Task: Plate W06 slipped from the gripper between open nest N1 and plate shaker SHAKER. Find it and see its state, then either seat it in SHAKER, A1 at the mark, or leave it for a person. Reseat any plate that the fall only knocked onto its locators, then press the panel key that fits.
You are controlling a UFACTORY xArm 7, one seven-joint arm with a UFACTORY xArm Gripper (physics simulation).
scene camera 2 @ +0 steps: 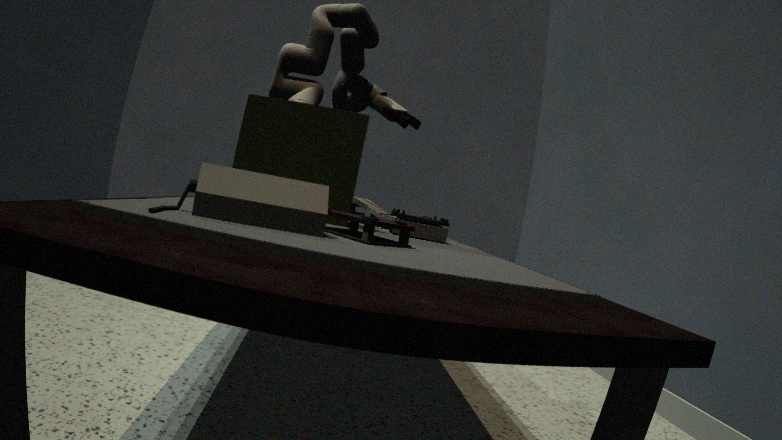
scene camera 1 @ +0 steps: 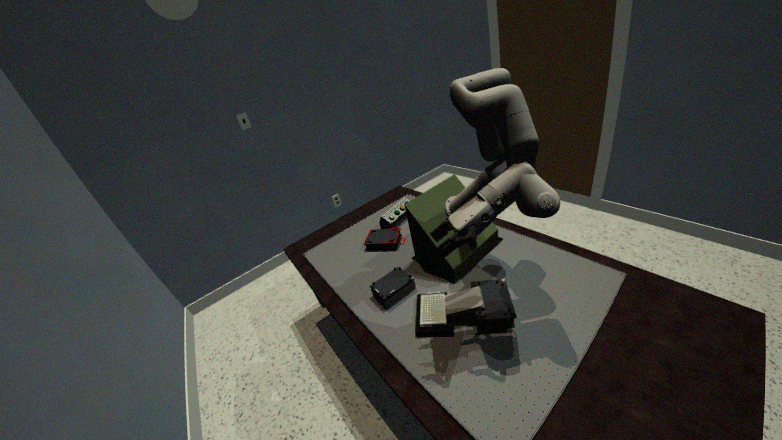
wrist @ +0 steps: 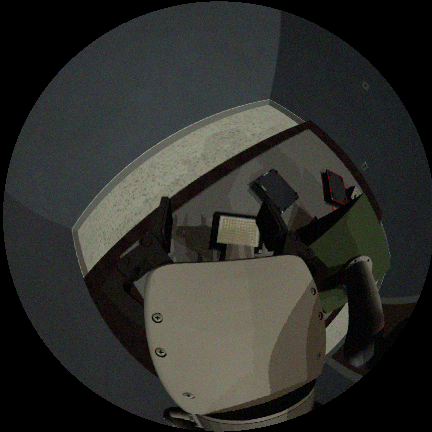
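Where they show: gripper, fingertip midpoint: (scene camera 2: 413, 125) (scene camera 1: 436, 244) (wrist: 217, 208); arm's base, origin of the base link: (scene camera 2: 287, 144) (wrist: 356, 271).
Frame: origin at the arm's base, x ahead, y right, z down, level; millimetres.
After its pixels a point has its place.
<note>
A pale well plate (scene camera 1: 433, 309) @(x 341, y -228, z 142 mm) (wrist: 237, 231) @(x 338, y -227, z 142 mm) lies wells up over a low black holder (scene camera 1: 434, 331) @(x 386, y -287, z 160 mm); whether it is fully down cannot be told. A pale slab (scene camera 1: 463, 300) @(x 253, y -281, z 121 mm) lies between it and a larger black device (scene camera 1: 496, 300) @(x 173, y -352, z 127 mm). Another black device with corner posts (scene camera 1: 392, 286) @(x 395, y -53, z 126 mm) (wrist: 278, 189) @(x 381, y -30, z 126 mm) stands nearby. A red-edged black nest (scene camera 1: 383, 237) @(x 251, y 273, z 141 mm) (wrist: 336, 187) @(x 248, y 278, z 141 mm) stands farther off. Labels are unreadable, so which is N1 or SHAKER cannot be told. My gripper (scene camera 1: 451, 235) (scene camera 2: 412, 124) @(x 333, y -286, z -166 mm) (wrist: 217, 208) @(x 333, y -286, z -166 mm) is open and empty, raised well above the table.
A green angled block (scene camera 1: 435, 210) @(x 99, y 23, z -37 mm) (scene camera 2: 300, 142) @(x 56, y 92, z 0 mm) (wrist: 350, 235) @(x 133, y 5, z -24 mm) carries the arm base and stands beside the devices. The button panel (scene camera 1: 394, 212) @(x 103, y 381, z 110 mm) (scene camera 2: 261, 198) @(x 90, y 452, z 137 mm) stands beyond the red-edged nest. A grey perforated mat (scene camera 1: 492, 402) @(x 402, y -546, z 181 mm) lies on the dark table (scene camera 1: 672, 361) @(x -44, y -806, z 194 mm).
</note>
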